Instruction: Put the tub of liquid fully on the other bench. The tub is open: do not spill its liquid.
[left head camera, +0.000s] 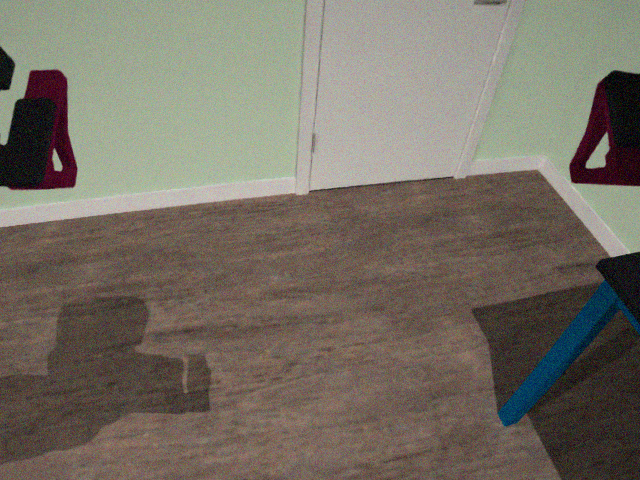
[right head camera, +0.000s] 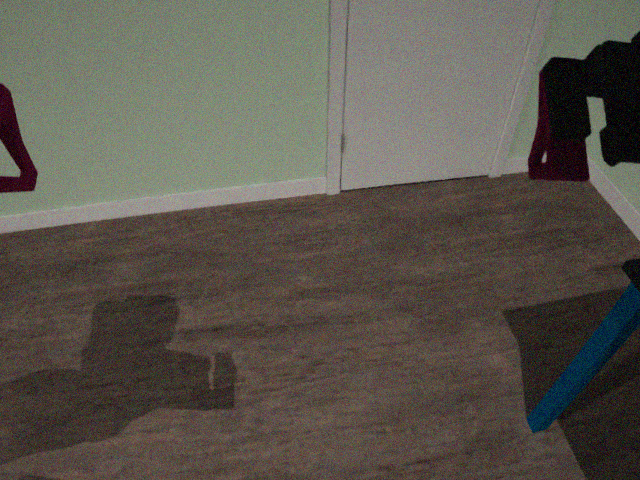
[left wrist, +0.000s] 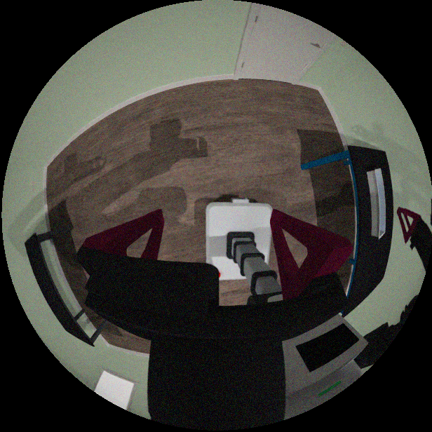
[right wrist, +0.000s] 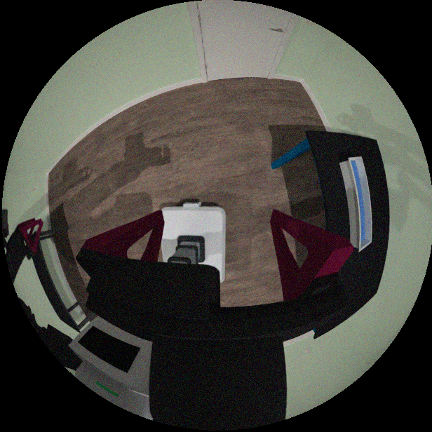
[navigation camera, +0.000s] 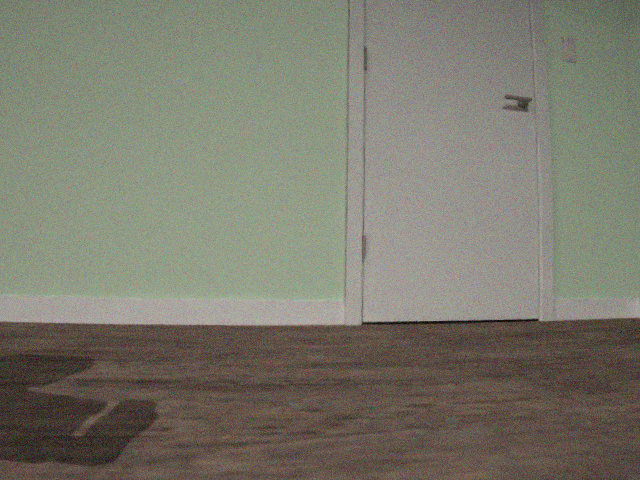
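The tub (left wrist: 378, 205) (right wrist: 361, 200) is a long, pale, open box with blue liquid showing in the right wrist view. It stands upright on a black bench (left wrist: 370, 260) (right wrist: 370, 270) with blue legs, at the right of both wrist views. A corner of this bench also shows in the left head camera (left head camera: 628, 273). A narrow black-rimmed piece with a pale middle (left wrist: 49, 295) stands at the far left; I cannot tell whether it is the other bench. My left gripper (left wrist: 216, 215) and right gripper (right wrist: 217, 212) are open and empty, well apart from the tub.
A white door (left head camera: 403, 93) (right head camera: 429, 93) (navigation camera: 449, 170) in a pale green wall (navigation camera: 170, 149) is ahead. A blue bench leg (left head camera: 558, 356) (right head camera: 584, 361) reaches the floor at the right. My white base (left wrist: 220, 215) (right wrist: 215, 225) shows below the grippers. Shadows lie on the brown floor.
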